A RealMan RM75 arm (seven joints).
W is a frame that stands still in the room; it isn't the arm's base.
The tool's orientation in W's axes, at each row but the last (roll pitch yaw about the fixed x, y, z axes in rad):
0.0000, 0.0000, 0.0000
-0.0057, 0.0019, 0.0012
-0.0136, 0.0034, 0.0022
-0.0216, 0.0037, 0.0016
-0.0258, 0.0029, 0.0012
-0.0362, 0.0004, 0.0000
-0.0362, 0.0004, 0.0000
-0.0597, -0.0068, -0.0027
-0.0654, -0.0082, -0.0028
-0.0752, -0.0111, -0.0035
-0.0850, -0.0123, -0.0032
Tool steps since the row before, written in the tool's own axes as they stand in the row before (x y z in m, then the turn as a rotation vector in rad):
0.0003, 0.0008, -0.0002, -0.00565, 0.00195, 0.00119
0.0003, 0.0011, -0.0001, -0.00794, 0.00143, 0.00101
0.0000, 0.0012, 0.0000, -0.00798, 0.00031, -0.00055
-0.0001, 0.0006, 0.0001, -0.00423, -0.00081, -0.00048
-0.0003, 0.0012, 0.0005, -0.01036, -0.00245, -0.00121
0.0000, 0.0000, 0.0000, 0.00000, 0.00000, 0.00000
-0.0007, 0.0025, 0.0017, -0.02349, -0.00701, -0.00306
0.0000, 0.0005, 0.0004, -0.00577, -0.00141, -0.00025
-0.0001, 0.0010, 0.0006, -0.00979, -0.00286, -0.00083
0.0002, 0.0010, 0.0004, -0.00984, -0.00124, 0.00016
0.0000, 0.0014, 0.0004, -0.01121, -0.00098, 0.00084
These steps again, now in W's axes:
0.0003, 0.0008, -0.0002, -0.00565, 0.00195, 0.00119
0.0003, 0.0011, -0.0001, -0.00794, 0.00143, 0.00102
0.0000, 0.0012, 0.0000, -0.00798, 0.00028, -0.00053
-0.0001, 0.0006, 0.0001, -0.00423, -0.00083, -0.00045
-0.0003, 0.0012, 0.0005, -0.01036, -0.00249, -0.00112
0.0000, 0.0000, 0.0000, 0.00000, 0.00000, 0.00000
-0.0007, 0.0026, 0.0016, -0.02349, -0.00712, -0.00279
0.0000, 0.0005, 0.0004, -0.00577, -0.00141, -0.00020
-0.0001, 0.0010, 0.0005, -0.00979, -0.00288, -0.00072
0.0002, 0.0010, 0.0003, -0.00985, -0.00119, 0.00014
0.0000, 0.0014, 0.0003, -0.01122, -0.00087, 0.00078

